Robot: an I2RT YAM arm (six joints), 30 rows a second.
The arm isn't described. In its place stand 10 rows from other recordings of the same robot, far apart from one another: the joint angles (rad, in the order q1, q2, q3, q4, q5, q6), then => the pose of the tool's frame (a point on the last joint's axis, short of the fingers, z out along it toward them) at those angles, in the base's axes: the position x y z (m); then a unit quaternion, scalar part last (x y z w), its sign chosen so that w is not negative.
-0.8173 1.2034 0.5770 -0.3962 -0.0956 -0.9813 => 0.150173, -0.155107, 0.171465, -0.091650, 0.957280, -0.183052, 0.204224
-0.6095 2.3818 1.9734 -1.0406 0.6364 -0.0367 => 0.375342, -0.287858, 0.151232, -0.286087, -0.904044, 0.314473, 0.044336
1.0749 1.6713 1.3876 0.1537 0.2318 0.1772 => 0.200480, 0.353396, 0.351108, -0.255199, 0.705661, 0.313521, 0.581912
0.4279 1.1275 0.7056 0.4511 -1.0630 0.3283 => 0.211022, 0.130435, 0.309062, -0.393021, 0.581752, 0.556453, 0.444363
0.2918 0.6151 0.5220 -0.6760 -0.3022 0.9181 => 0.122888, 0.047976, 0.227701, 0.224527, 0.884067, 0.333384, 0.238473
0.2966 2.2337 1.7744 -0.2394 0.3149 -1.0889 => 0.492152, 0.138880, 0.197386, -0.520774, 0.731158, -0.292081, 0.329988
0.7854 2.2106 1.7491 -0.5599 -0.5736 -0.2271 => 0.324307, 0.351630, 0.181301, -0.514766, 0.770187, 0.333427, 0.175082
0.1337 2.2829 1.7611 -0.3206 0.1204 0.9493 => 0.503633, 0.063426, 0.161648, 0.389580, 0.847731, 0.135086, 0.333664
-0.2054 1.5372 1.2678 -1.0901 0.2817 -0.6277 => 0.277927, -0.068011, 0.264191, -0.191877, 0.965812, -0.169909, 0.038996
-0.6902 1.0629 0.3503 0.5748 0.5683 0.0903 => 0.156857, -0.154359, 0.215109, 0.445646, 0.599405, -0.388239, 0.539800
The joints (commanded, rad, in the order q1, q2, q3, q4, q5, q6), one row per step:
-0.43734 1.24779 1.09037 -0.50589 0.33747 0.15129
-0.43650 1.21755 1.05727 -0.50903 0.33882 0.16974
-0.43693 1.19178 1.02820 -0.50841 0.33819 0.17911
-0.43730 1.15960 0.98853 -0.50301 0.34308 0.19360
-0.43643 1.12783 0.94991 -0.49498 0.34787 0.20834
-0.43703 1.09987 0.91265 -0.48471 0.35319 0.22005
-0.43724 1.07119 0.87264 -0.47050 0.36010 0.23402
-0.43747 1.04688 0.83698 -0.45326 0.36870 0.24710
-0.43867 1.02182 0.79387 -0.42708 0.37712 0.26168
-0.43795 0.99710 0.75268 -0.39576 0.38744 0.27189
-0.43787 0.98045 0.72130 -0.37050 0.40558 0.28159
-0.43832 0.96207 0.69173 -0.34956 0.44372 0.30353
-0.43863 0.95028 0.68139 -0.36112 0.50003 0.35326
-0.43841 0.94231 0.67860 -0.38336 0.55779 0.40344
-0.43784 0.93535 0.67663 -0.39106 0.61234 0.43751
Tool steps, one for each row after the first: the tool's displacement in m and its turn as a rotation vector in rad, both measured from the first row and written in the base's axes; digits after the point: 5 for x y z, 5 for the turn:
-0.00706 0.00350 -0.00386 0.01159 -0.00555 -0.01098
-0.01296 0.00615 -0.00736 0.01804 -0.00903 -0.01641
-0.02022 0.00925 -0.01265 0.02378 -0.01482 -0.02909
-0.02697 0.01247 -0.01772 0.02833 -0.02380 -0.04054
-0.03298 0.01492 -0.02319 0.03101 -0.03067 -0.05209
-0.03893 0.01739 -0.02928 0.03317 -0.04038 -0.06573
-0.04377 0.01928 -0.03472 0.03267 -0.05202 -0.08007
-0.04868 0.02098 -0.04190 0.03219 -0.06684 -0.09599
-0.05296 0.02278 -0.04818 0.02588 -0.08483 -0.10871
-0.05615 0.02364 -0.05326 0.01640 -0.09701 -0.12799
-0.06027 0.02410 -0.05765 0.00178 -0.11267 -0.17027
-0.06459 0.02408 -0.05941 -0.00380 -0.12560 -0.24195
-0.06855 0.02403 -0.06015 -0.01056 -0.13359 -0.31367
-0.07143 0.02371 -0.05955 -0.02902 -0.14613 -0.37265

